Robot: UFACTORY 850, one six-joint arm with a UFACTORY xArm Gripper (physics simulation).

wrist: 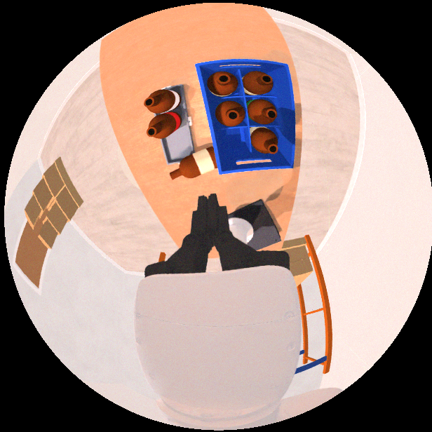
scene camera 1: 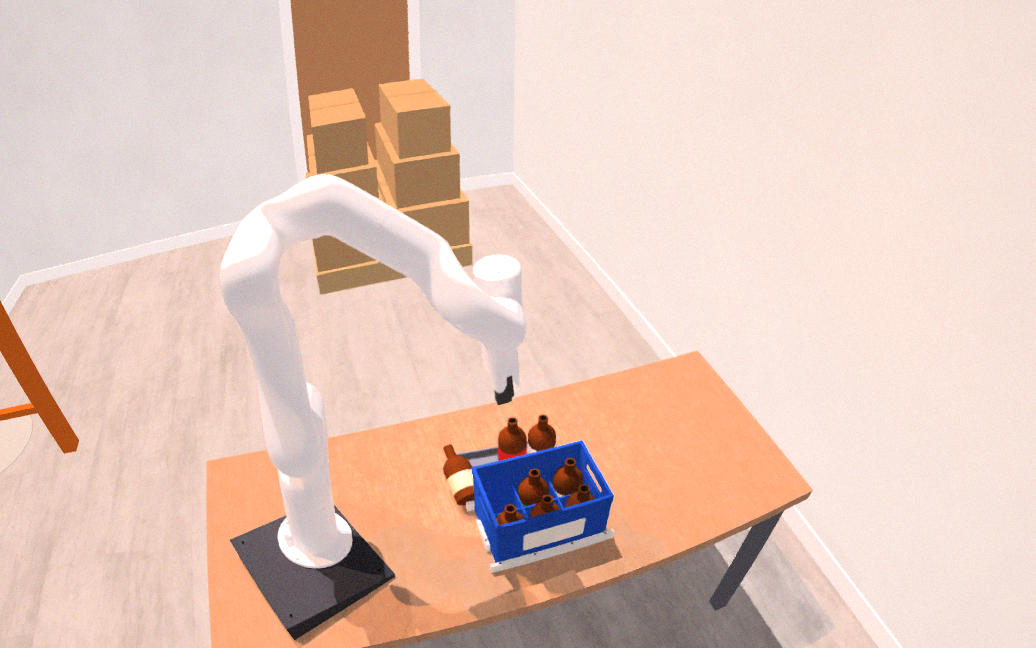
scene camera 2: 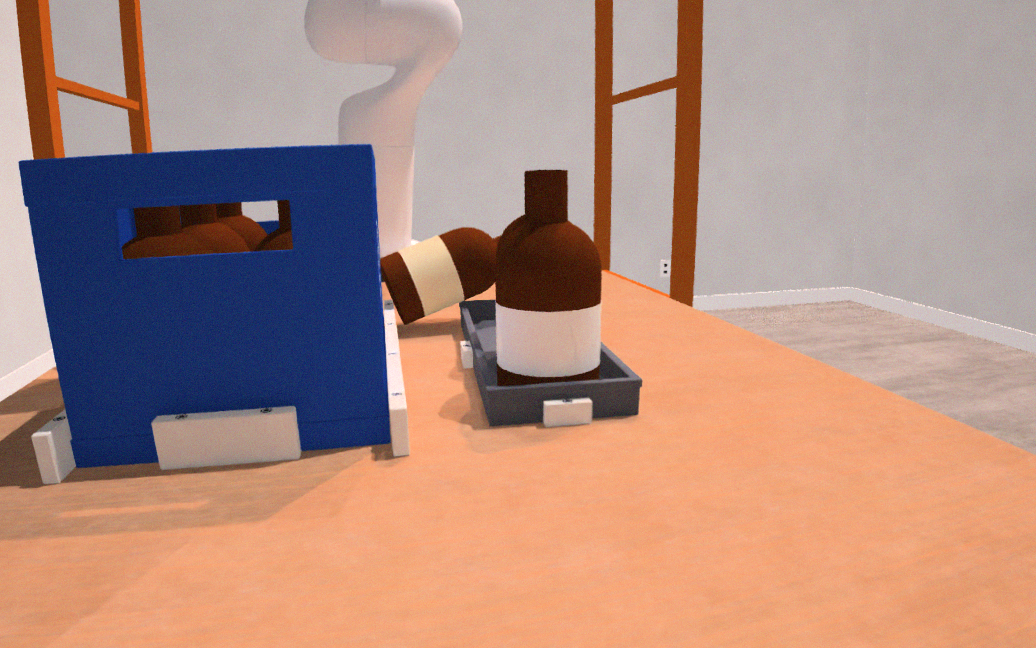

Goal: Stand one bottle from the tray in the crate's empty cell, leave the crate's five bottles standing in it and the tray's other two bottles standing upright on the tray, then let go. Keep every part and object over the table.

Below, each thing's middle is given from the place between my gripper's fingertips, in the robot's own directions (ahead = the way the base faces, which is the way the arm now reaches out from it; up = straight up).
My hand is 29 cm above the red-labelled bottle [scene camera 1: 512, 441], 12 cm to the right of it and 8 cm short of it. From my hand the other things lie so: white-labelled bottle [scene camera 2: 548, 275]: 29 cm below, 16 cm ahead, 10 cm to the left.
